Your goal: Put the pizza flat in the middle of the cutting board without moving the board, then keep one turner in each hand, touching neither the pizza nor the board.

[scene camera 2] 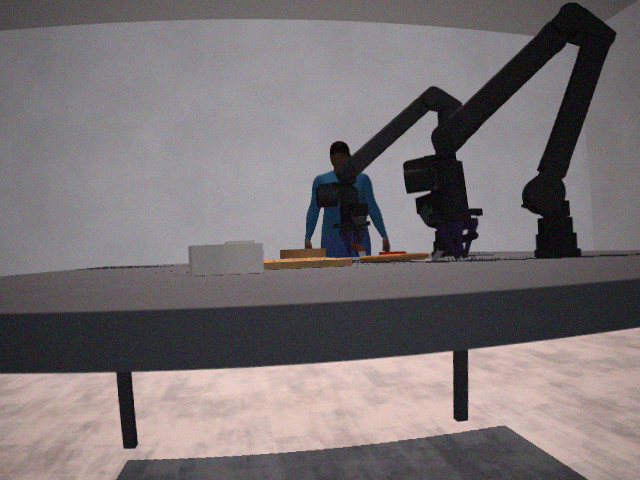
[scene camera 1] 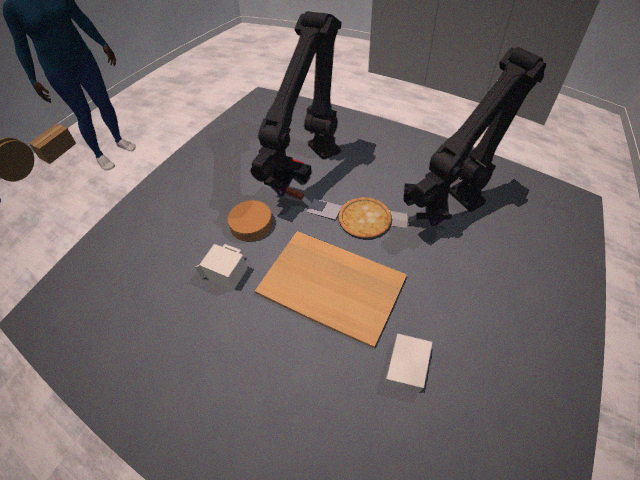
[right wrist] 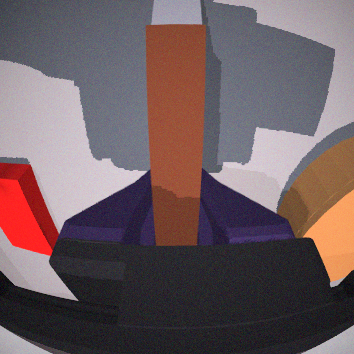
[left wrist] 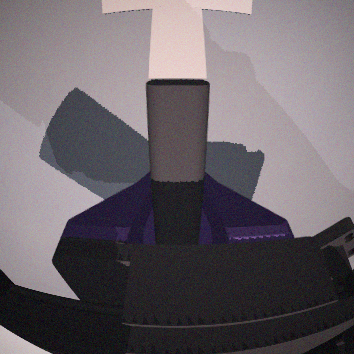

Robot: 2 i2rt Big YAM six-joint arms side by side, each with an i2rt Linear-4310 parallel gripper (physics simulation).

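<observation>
The round pizza (scene camera 1: 364,217) (scene camera 2: 392,256) is off the cutting board (scene camera 1: 333,289) (scene camera 2: 307,263), behind it in scene camera 1. In scene camera 2 it looks slightly tilted, its right side a little higher. My left gripper (scene camera 1: 436,219) (left wrist: 176,175) is shut on the dark handle of a pale-bladed turner (scene camera 1: 399,219) (left wrist: 177,132); the blade reaches the pizza's right edge. My right gripper (scene camera 1: 281,190) (right wrist: 176,174) is shut on the brown handle of the other turner (scene camera 1: 323,209) (right wrist: 176,115), whose blade meets the pizza's left edge. How far either blade lies under the pizza is hidden.
A thick orange-brown disc (scene camera 1: 250,220) (right wrist: 340,215) stands left of the pizza. A white box with a raised top strip (scene camera 1: 222,260) stands left of the board, and a plain white box (scene camera 1: 409,361) near its front right corner. A red block (right wrist: 20,210) lies near my right gripper.
</observation>
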